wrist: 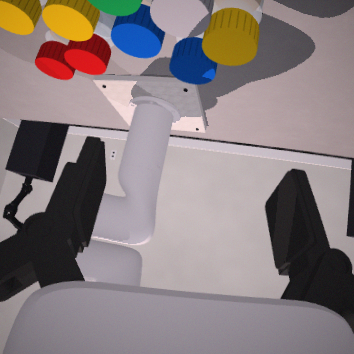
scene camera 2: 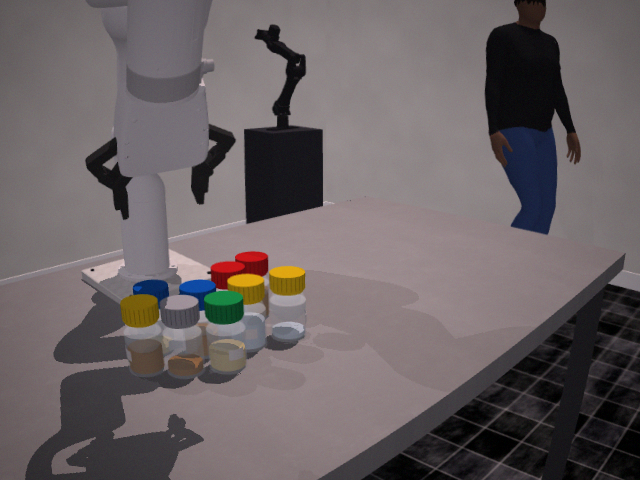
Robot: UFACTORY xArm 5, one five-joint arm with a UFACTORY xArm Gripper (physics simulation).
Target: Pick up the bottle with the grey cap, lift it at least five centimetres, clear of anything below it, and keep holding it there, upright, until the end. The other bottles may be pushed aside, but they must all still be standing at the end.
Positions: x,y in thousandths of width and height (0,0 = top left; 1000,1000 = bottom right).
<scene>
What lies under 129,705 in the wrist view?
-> My gripper.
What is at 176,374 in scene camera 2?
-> My gripper.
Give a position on a blue-capped bottle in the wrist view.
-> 532,179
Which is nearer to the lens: the yellow-capped bottle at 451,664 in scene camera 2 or the grey-capped bottle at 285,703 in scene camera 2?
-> The grey-capped bottle.
</scene>
